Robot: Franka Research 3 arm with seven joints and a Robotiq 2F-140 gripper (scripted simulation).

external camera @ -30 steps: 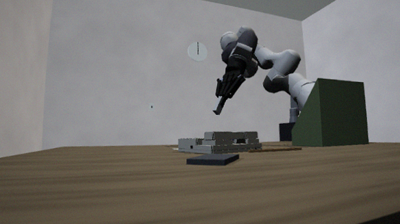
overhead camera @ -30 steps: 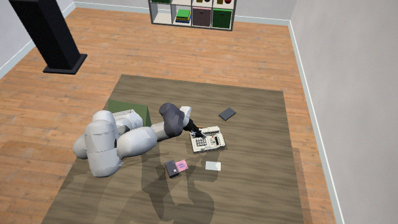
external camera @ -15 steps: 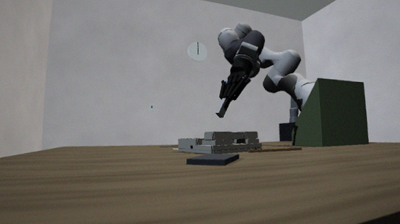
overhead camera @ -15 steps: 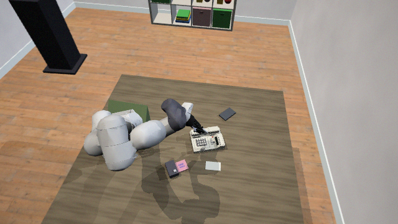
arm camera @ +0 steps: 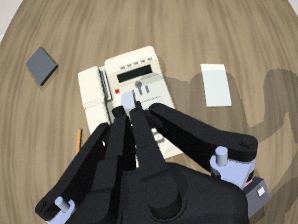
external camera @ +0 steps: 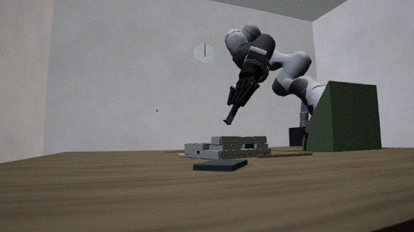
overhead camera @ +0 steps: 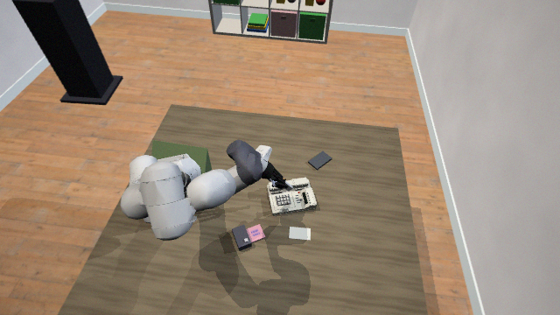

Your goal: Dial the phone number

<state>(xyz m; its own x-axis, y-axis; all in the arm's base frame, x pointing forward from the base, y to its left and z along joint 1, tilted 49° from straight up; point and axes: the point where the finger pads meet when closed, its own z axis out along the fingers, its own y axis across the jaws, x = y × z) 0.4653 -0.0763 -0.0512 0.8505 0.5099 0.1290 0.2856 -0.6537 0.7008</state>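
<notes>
Right now my hand is 9 cm above the handset, 7 cm to the right of it and 1 cm short of it. The rest, counted from my hand: pencil: 15 cm to the left, 13 cm below, 10 cm behind; black box: 22 cm to the right, 19 cm behind, 12 cm below; white note: 17 cm to the right, 14 cm below, 8 cm ahead.
</notes>
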